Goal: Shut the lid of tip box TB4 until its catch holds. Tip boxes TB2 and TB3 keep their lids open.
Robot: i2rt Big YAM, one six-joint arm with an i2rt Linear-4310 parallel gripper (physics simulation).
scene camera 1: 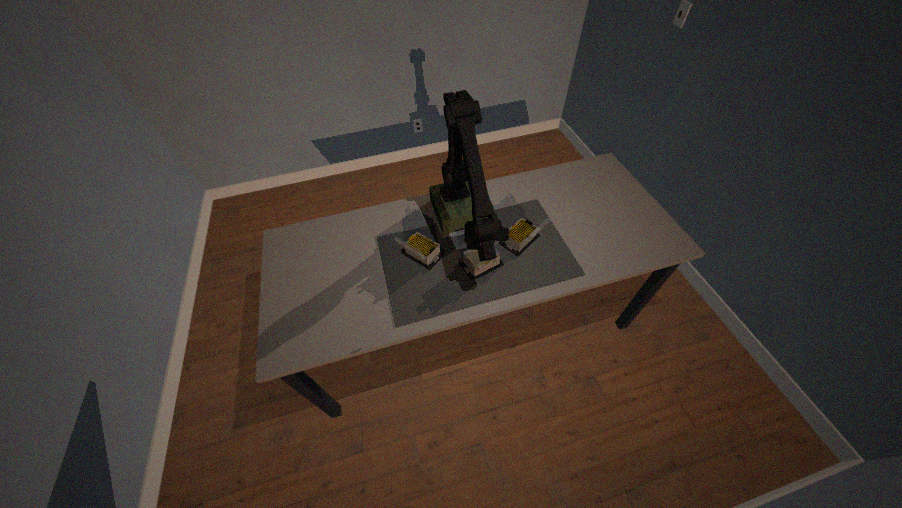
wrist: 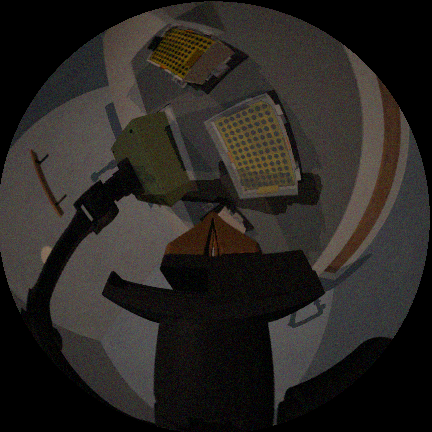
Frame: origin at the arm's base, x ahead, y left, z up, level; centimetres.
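Where they show: gripper, fingertip midpoint: [scene camera 1: 468,239] [wrist: 212,216]; arm's base at its link origin: [scene camera 1: 454,193] [wrist: 131,175].
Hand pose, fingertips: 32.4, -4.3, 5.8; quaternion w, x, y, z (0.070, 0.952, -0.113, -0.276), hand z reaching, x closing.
Things, the pixels of their centre, and the offset from my fingertips, as dx, dy, dz. Level surfaces: height alone.
- middle tip box at the middle of its body: [wrist: 251,148] [scene camera 1: 479,256] +1.6, +4.3, -10.6
- right tip box at the middle of its body: [wrist: 172,48] [scene camera 1: 521,229] -4.4, +24.8, -8.0
- left tip box at the middle of its body: [wrist: 215,226] [scene camera 1: 424,246] -10.9, -16.1, -11.2
- dark grey mat at its surface level: dz -14.4
- pale table at its surface level: dz -14.8
The middle tip box [scene camera 1: 480,263] [wrist: 257,150] has its clear lid down over the yellow rack; whether the catch holds cannot be seen. The right tip box [scene camera 1: 522,233] [wrist: 192,55] and the left tip box [scene camera 1: 421,248] [wrist: 232,218] have their lids standing open in the scene view. Most of the left box is hidden behind the fingers in the wrist view. Box labels cannot be read. My gripper [scene camera 1: 487,256] [wrist: 212,216] is shut and empty, pointing down at the middle box; contact with the lid cannot be told.
The boxes stand on a dark grey mat [scene camera 1: 407,302] on the pale table [scene camera 1: 309,271]. The green robot base [scene camera 1: 457,211] [wrist: 155,155] is behind the middle box. The arm rises from it and hangs over the middle box, with the side boxes close on either side.
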